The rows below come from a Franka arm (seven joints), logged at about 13 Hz.
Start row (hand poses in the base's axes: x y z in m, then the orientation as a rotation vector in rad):
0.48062 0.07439 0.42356 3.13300 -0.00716 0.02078
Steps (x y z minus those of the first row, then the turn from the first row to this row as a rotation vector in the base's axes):
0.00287 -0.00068 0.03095 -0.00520 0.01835 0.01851
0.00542 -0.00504 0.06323 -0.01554 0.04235 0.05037
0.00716 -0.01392 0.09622 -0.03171 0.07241 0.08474
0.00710 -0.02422 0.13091 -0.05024 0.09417 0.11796
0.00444 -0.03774 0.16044 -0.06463 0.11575 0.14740
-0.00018 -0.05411 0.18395 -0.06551 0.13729 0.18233
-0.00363 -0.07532 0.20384 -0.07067 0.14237 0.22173
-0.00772 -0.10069 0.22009 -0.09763 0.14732 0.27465
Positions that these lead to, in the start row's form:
0.48349 0.07371 0.45451 3.12787 0.02198 -0.00781
0.48604 0.06935 0.48679 3.11663 0.07183 -0.04495
0.48778 0.06047 0.51978 3.09793 0.12510 -0.09104
0.48772 0.05017 0.55447 3.07597 0.17585 -0.12374
0.48506 0.03665 0.58400 3.05739 0.22041 -0.15600
0.48044 0.02028 0.60751 3.05059 0.27387 -0.18865
0.47699 -0.00093 0.62740 3.03932 0.33356 -0.19574
0.47290 -0.02630 0.64365 3.00279 0.41089 -0.20103

